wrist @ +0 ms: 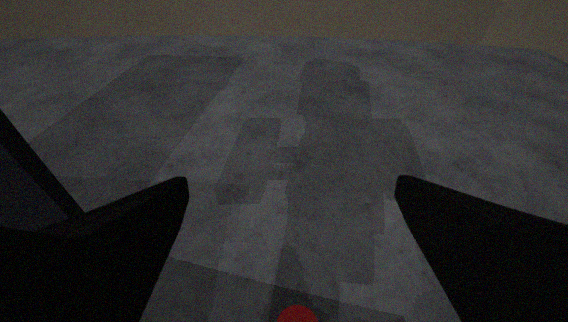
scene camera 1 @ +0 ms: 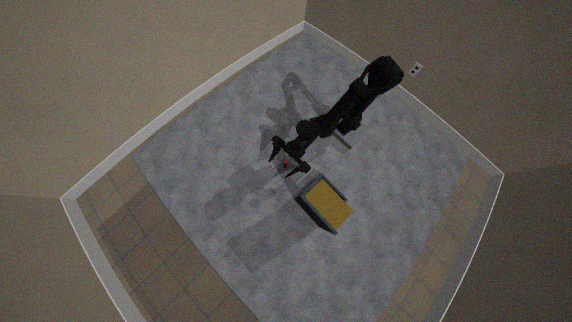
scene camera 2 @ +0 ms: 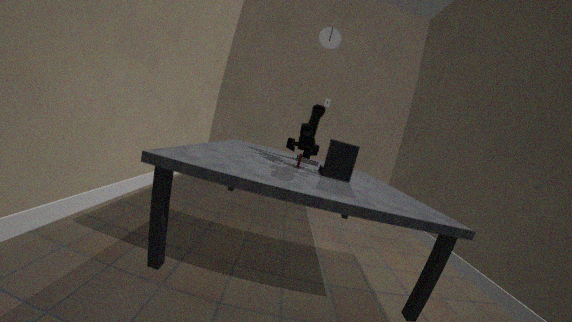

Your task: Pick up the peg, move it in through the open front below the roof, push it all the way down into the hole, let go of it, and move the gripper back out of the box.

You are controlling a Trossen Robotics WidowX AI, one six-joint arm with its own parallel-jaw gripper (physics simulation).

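Where they show: gripper, fingertip midpoint: (wrist: 293,186) (scene camera 1: 276,169) (scene camera 2: 302,153); arm's base at its link origin: (scene camera 1: 343,127) (scene camera 2: 305,157).
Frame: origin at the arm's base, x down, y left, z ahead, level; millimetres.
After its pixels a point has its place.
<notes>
A thin red peg (scene camera 1: 285,164) {z 354, x -34, y -16 mm} (scene camera 2: 299,161) {z 355, x -3, y -18 mm} stands upright on the table. In the wrist view the round red top of the peg (wrist: 297,315) {z 353, x -47, y -20 mm} shows at the bottom edge, near the middle. My gripper (scene camera 1: 278,169) {z 399, x -57, y -14 mm} (scene camera 2: 300,150) {z 399, x -57, y -14 mm} (wrist: 293,186) {z 399, x -57, y -14 mm} is open and empty, above the table. In scene camera 1 the peg shows between its spread fingers; in scene camera 2 the fingers are above the peg. The box (scene camera 1: 314,216) {z 399, x -94, y 209 mm} (scene camera 2: 341,161) {z 399, x -68, y 204 mm} with the yellow roof (scene camera 1: 327,204) {z 353, x -169, y 193 mm} stands to the right of the gripper in both scene views. The hole is hidden.
The grey table (scene camera 1: 280,280) {z 648, x 33, y 342 mm} (scene camera 2: 240,170) {z 794, x 33, y -195 mm} carries the arm (scene camera 1: 340,107) {z 151, x -266, y -14 mm} (scene camera 2: 312,122) {z 155, x -252, y -11 mm} and the box. In the wrist view a dark panel edge (wrist: 42,172) {z 402, x -41, y 119 mm}, probably the box, shows at the left beside the left finger. Shadows fall across the table.
</notes>
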